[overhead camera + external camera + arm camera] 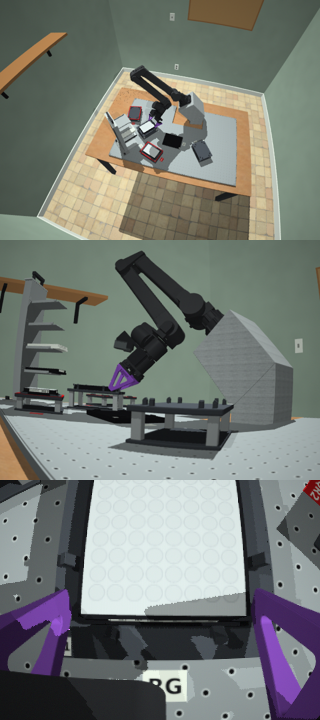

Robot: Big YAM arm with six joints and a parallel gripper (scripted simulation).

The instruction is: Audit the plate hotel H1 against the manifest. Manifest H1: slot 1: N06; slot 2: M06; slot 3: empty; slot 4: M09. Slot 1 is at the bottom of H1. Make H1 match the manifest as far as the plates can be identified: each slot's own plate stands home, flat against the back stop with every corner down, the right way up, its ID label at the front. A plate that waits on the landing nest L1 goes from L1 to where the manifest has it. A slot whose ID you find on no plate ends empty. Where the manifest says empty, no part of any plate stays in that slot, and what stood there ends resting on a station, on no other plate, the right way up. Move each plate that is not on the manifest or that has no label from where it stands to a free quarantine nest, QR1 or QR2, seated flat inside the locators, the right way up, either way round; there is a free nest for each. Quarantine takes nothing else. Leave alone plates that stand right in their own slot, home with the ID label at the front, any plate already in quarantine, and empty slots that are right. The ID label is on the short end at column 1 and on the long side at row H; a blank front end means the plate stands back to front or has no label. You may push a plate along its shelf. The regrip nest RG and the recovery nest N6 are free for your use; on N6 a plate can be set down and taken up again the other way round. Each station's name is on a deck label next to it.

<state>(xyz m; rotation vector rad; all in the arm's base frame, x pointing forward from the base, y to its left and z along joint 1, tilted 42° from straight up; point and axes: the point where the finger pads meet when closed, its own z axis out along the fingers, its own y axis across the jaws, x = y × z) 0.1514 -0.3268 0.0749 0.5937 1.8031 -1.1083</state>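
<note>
Right now my hand is 40 mm to the left of the regrip nest, 40 mm short of it and 20 mm above it. From my hand the other things lie so: H1 deck label: 200 mm ahead, 90 mm to the right, 70 mm below; then RG deck label: 70 mm below, 40 mm to the left, 30 mm behind; then QR2 deck label: 200 mm to the right, 70 mm below, 40 mm behind.
</note>
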